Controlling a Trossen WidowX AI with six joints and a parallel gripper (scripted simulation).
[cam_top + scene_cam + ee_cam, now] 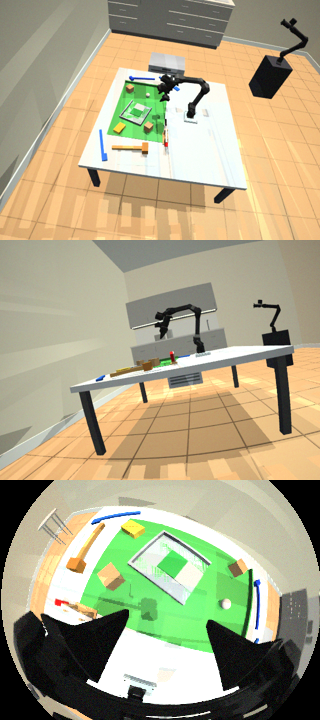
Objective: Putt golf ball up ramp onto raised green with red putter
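Now: the putter 100 mm behind my gripper tip, 260 mm to the left of it and 160 mm below it. Round my gripper tip: yellow block (310 mm ahead, 230 mm to the left, 200 mm below); white golf ball (110 mm ahead, 240 mm to the right, 190 mm below).
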